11 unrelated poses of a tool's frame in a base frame.
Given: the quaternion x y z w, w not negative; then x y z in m.
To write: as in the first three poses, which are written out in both.
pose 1, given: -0.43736, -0.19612, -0.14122, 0.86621, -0.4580, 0.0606, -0.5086
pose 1, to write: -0.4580, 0.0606, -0.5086, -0.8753, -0.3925, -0.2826, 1.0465
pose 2, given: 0.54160, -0.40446, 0.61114, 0.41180, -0.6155, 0.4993, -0.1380
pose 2, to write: -0.6155, 0.4993, -0.1380, 0.5943, -0.4438, 0.6706, 2.2927
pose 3, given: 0.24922, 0.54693, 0.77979, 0.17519, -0.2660, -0.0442, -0.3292
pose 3, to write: -0.2660, -0.0442, -0.3292, 0.2531, 0.5555, 0.7920, 2.7894
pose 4, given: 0.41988, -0.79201, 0.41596, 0.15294, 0.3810, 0.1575, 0.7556
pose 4, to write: 0.3810, 0.1575, 0.7556, 0.4249, -0.8014, 0.4209, 2.8345
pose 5, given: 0.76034, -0.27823, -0.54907, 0.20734, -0.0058, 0.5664, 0.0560
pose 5, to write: -0.0058, 0.5664, 0.0560, 0.7772, -0.2844, -0.5613, 2.7239
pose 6, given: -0.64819, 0.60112, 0.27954, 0.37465, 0.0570, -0.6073, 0.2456
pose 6, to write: 0.0570, -0.6073, 0.2456, -0.6991, 0.6483, 0.3015, 2.3736
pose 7, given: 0.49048, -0.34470, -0.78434, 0.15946, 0.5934, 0.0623, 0.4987
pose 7, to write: 0.5934, 0.0623, 0.4987, 0.4968, -0.3492, -0.7945, 2.8213
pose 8, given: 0.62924, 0.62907, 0.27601, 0.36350, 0.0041, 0.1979, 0.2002
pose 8, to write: 0.0041, 0.1979, 0.2002, 0.6754, 0.6753, 0.2963, 2.3975
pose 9, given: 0.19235, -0.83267, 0.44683, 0.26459, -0.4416, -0.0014, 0.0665
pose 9, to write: -0.4416, -0.0014, 0.0665, 0.1995, -0.8634, 0.4633, 2.6060
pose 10, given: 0.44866, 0.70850, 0.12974, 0.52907, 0.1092, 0.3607, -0.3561
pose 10, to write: 0.1092, 0.3607, -0.3561, 0.5287, 0.8349, 0.1529, 2.0266
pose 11, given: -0.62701, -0.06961, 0.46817, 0.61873, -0.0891, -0.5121, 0.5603
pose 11, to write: -0.0891, -0.5121, 0.5603, -0.7981, -0.0886, 0.5959, 1.8073
